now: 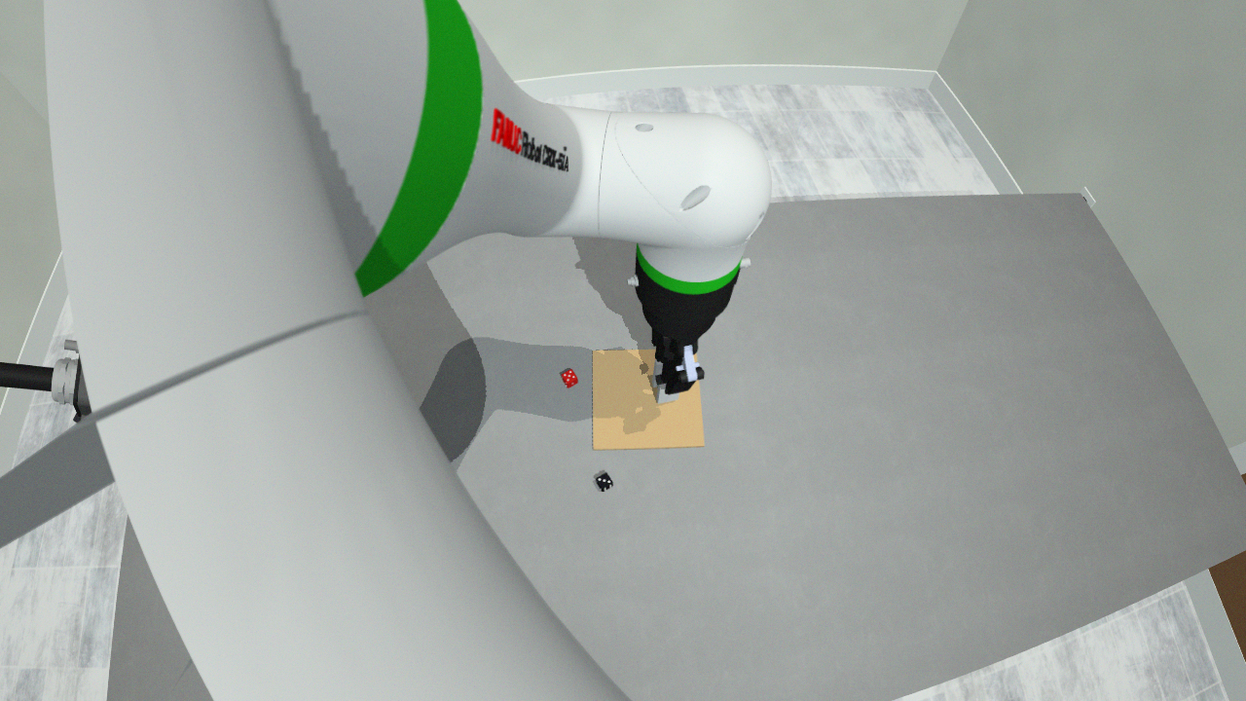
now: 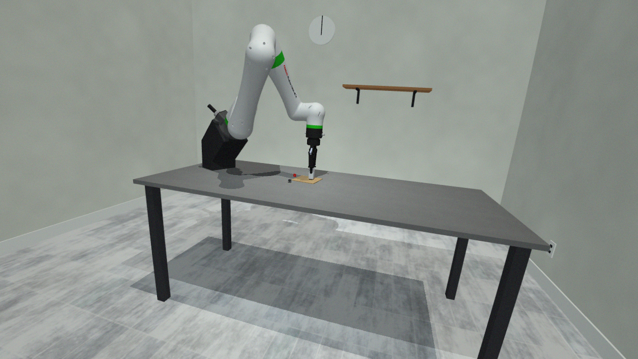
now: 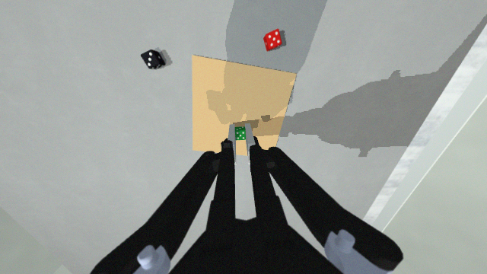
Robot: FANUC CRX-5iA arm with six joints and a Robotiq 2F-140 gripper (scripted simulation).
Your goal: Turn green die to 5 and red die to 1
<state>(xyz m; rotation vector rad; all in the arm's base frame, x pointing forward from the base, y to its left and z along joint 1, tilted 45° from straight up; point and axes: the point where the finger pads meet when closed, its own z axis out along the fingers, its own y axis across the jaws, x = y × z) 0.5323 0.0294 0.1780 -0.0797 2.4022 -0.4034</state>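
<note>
Right now the green die is 30 mm below my hand. Also, from my hand: red die: 110 mm behind, 50 mm to the left, 40 mm below; then tan mat: 40 mm below, 20 mm behind; then black die: 110 mm behind, 90 mm to the right, 40 mm below.
</note>
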